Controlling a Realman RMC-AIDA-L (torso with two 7-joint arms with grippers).
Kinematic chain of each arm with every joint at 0, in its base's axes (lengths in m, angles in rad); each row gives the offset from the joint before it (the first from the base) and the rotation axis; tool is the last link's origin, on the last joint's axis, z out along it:
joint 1: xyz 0 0 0.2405 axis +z
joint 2: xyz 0 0 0 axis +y
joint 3: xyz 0 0 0.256 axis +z
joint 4: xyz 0 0 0 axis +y
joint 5: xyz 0 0 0.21 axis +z
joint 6: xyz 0 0 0 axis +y
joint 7: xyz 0 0 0.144 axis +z
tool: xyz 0 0 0
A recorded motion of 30 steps. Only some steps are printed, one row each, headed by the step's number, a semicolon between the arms.
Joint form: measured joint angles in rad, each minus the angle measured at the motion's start. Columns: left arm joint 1, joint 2, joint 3, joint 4, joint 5, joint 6, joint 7; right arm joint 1, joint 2, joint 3, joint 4, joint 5, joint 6, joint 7.
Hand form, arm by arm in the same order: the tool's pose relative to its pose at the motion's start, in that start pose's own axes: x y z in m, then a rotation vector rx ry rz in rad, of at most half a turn. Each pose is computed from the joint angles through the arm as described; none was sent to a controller.
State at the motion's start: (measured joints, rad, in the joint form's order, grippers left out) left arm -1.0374 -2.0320 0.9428 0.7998 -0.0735 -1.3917 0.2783; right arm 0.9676 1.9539 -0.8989 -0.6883 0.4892 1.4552 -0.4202
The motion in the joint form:
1: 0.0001 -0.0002 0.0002 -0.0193 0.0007 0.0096 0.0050; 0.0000 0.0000 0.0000 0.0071 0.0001 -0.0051 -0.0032
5: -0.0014 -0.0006 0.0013 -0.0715 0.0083 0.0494 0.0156; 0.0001 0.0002 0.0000 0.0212 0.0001 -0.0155 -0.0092
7: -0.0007 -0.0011 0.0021 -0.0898 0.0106 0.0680 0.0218; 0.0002 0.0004 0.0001 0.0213 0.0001 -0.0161 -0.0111
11: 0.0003 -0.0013 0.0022 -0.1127 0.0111 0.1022 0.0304; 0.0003 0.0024 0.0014 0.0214 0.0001 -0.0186 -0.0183
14: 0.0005 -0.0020 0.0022 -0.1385 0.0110 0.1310 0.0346; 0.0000 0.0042 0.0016 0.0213 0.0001 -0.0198 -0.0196
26: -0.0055 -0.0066 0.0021 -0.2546 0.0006 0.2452 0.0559; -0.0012 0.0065 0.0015 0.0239 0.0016 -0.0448 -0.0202
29: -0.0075 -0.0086 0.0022 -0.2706 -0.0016 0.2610 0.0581; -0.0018 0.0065 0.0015 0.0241 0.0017 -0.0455 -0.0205
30: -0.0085 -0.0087 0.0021 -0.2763 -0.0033 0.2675 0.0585; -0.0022 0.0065 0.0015 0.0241 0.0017 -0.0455 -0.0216
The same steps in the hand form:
1: -0.0022 0.0003 0.0040 -0.0018 -0.0097 0.0039; 0.0006 -0.0005 0.0013 -0.0002 0.0012 0.0001
5: -0.0063 0.0001 0.0144 0.0028 -0.0231 0.0147; 0.0018 -0.0016 0.0040 -0.0005 0.0035 0.0006
7: -0.0077 -0.0001 0.0184 0.0052 -0.0244 0.0207; 0.0017 -0.0015 0.0040 -0.0005 0.0030 -0.0013
11: -0.0080 -0.0008 0.0233 0.0091 -0.0146 0.0276; 0.0016 -0.0010 0.0047 -0.0018 0.0012 -0.0081
14: -0.0094 -0.0007 0.0287 0.0098 -0.0123 0.0304; 0.0018 -0.0006 0.0053 -0.0028 0.0010 -0.0094
26: -0.0168 0.0047 0.0509 -0.0010 -0.0094 0.0467; -0.0003 -0.0016 0.0068 0.0038 -0.0184 -0.0079
29: -0.0177 0.0065 0.0540 -0.0041 -0.0085 0.0493; -0.0002 -0.0018 0.0069 0.0040 -0.0187 -0.0075
30: -0.0177 0.0070 0.0548 -0.0052 -0.0067 0.0492; -0.0001 -0.0019 0.0069 0.0040 -0.0186 -0.0082

